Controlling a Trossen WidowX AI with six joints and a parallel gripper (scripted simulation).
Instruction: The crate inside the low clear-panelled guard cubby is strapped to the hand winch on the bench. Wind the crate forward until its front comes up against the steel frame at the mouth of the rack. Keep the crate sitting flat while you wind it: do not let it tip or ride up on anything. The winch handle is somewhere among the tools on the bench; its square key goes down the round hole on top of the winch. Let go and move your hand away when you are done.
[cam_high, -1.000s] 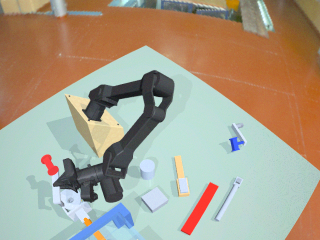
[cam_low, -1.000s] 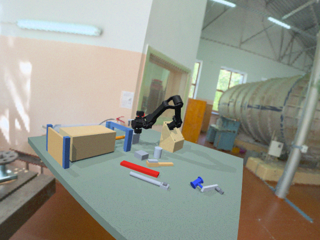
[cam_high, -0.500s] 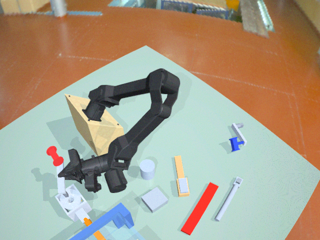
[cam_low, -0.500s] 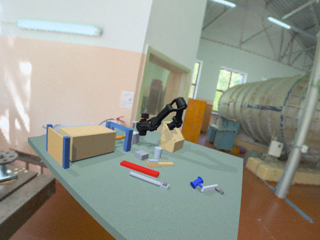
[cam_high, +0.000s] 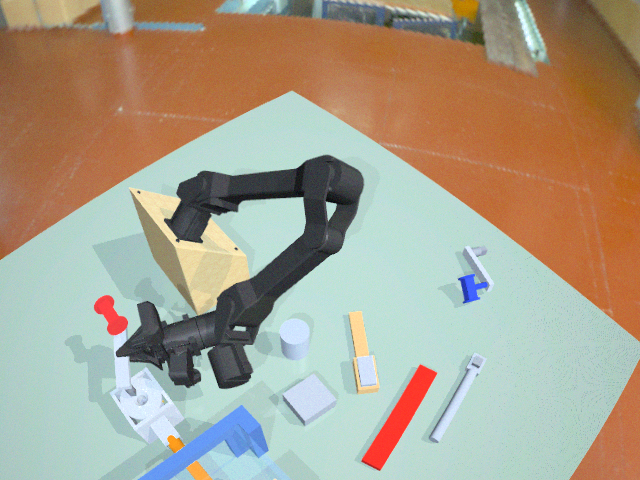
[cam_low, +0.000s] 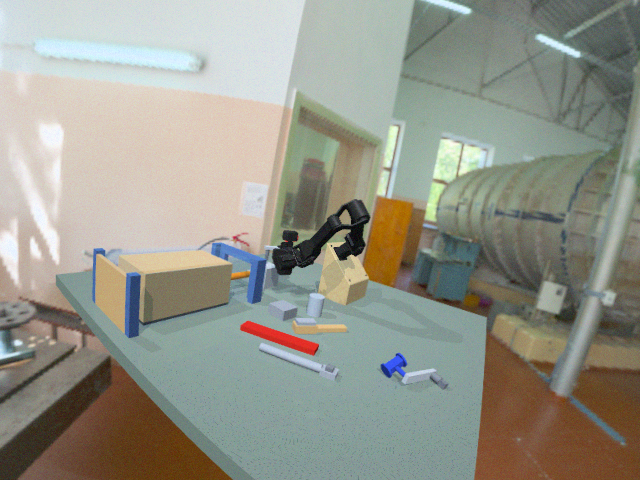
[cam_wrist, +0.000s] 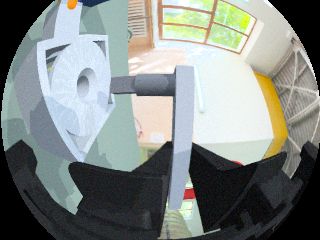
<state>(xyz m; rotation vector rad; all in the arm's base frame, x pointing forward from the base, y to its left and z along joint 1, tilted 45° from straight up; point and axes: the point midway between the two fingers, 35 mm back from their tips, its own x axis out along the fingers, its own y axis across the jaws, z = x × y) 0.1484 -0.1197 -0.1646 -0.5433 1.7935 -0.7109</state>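
My gripper tip is 40 mm below the red knob, 40 mm past it and 30 mm to the right of it. Round my gripper tip: pale grey winch (130 mm below, 40 mm ahead, 20 mm to the right); then winch handle (10 mm to the left, 10 mm behind, 10 mm above); then blue frame (210 mm ahead, 60 mm below).
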